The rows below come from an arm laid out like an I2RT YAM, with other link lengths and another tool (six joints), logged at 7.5 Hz.
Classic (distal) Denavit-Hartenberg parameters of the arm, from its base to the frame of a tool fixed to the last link. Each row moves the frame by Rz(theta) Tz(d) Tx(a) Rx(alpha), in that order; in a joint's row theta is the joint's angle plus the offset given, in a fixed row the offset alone. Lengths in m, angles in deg.
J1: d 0.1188; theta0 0; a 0.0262; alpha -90
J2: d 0; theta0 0; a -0.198; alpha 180
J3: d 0; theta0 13.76; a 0.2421; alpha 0
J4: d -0.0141; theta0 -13.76; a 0.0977; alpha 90
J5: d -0.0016; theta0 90; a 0; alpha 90
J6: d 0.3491; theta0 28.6; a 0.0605; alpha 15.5
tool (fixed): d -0.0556; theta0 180; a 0; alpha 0
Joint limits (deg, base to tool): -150..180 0..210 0..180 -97..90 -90..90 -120..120
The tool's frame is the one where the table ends.
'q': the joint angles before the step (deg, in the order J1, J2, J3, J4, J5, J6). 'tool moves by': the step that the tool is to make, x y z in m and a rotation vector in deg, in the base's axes. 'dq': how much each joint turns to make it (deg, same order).
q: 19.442 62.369 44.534 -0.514 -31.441 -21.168
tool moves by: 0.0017 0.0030 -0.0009 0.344 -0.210 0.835
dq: -0.424 1.224 0.020 1.421 -1.276 -0.179
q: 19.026 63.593 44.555 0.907 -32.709 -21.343
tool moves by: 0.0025 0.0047 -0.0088 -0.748 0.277 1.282
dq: -0.194 2.805 1.030 0.575 -1.199 -1.267
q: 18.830 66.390 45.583 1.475 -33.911 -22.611
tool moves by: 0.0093 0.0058 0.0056 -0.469 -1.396 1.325
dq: -0.333 3.526 2.894 0.849 -1.272 -1.684
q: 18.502 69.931 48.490 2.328 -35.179 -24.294
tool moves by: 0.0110 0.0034 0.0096 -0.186 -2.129 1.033
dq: -0.628 2.989 2.461 1.534 -1.305 -1.637
